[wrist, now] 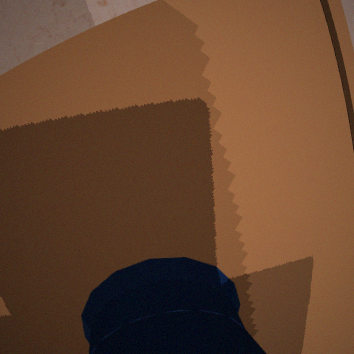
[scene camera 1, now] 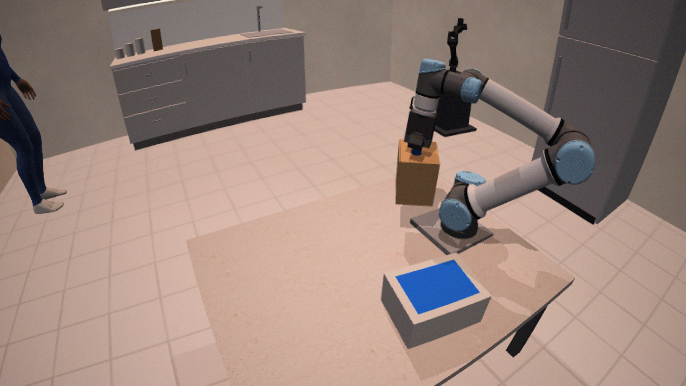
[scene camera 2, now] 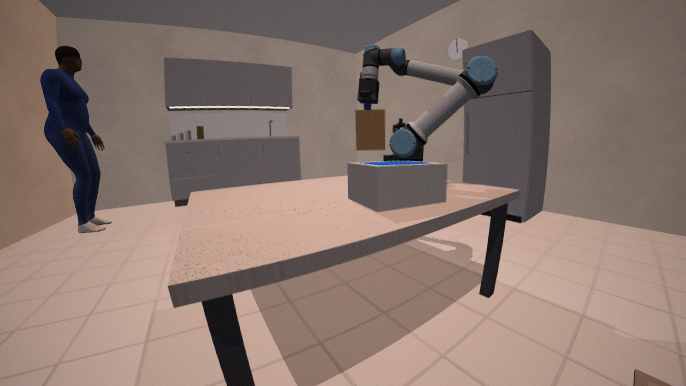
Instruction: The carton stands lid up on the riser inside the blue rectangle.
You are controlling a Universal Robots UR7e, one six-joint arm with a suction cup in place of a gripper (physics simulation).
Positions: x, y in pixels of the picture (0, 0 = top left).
The suction cup (wrist: 174, 297) holds a brown carton (scene camera 1: 416, 178); nothing else touches it. A grey riser (scene camera 2: 388, 185) rests on the table.
